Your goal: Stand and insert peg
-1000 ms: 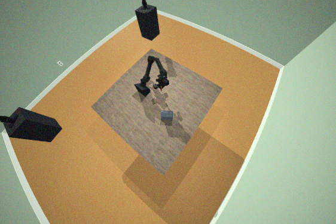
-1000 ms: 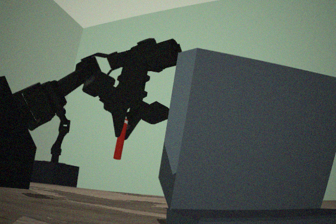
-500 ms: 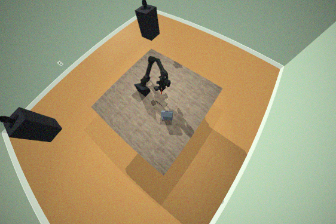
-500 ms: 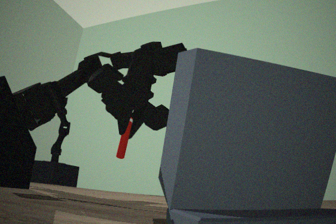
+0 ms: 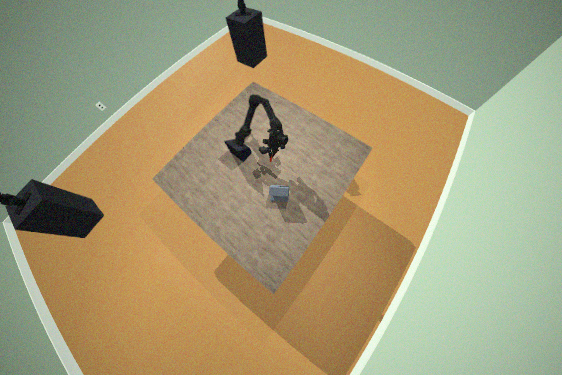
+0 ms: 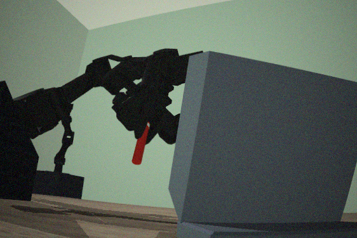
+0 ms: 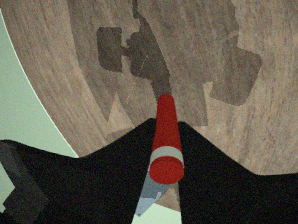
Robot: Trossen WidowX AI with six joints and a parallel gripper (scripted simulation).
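Right now my gripper tip is 19 cm short of the sloped grey panel, 16 cm to the left of it and 4 cm above it. Also, from my gripper tip: red peg: 1 cm to the left, 1 cm above.
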